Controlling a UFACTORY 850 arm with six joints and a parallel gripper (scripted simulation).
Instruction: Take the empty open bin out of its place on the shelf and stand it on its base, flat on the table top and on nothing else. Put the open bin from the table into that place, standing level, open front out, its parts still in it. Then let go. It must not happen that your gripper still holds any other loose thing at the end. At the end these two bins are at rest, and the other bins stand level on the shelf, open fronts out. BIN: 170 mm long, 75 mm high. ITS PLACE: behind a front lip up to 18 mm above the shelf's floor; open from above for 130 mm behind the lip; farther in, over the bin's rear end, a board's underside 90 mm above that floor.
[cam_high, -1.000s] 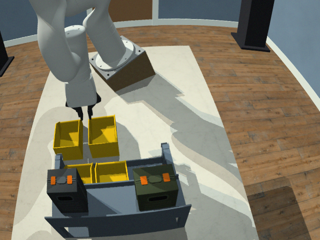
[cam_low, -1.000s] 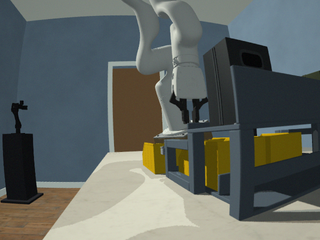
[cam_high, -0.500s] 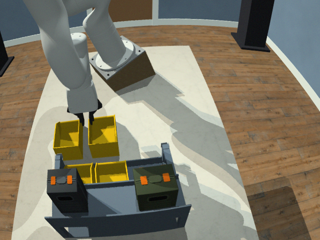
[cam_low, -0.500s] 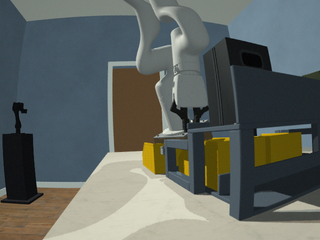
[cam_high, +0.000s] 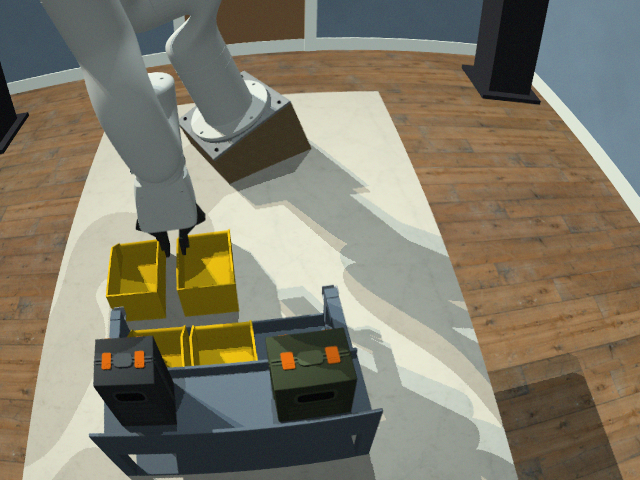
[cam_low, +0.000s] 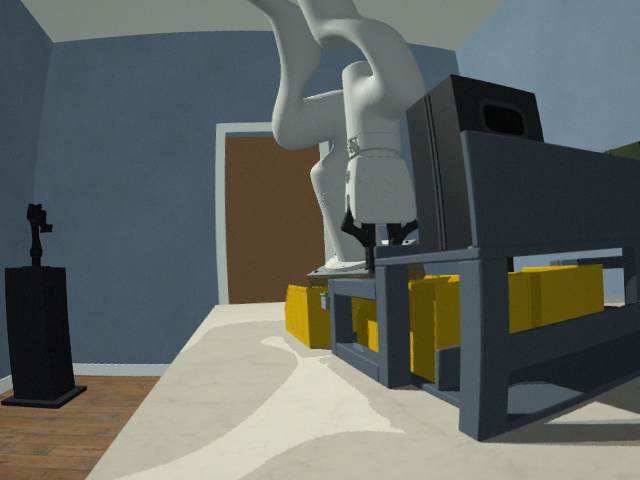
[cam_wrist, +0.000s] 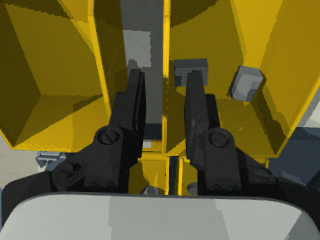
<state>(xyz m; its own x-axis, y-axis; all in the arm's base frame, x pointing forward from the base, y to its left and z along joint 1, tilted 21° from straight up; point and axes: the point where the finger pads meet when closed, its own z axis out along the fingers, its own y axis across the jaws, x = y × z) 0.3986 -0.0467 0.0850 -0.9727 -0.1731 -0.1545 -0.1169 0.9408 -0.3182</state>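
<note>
The shelf lip is 11 cm ahead of my hand, 8 cm to the left of it and 9 cm below it. Also, from my hand: dark grey case 32 cm ahead, 1 cm to the right, 6 cm above; then green case 29 cm ahead, 22 cm to the left, 4 cm above.
</note>
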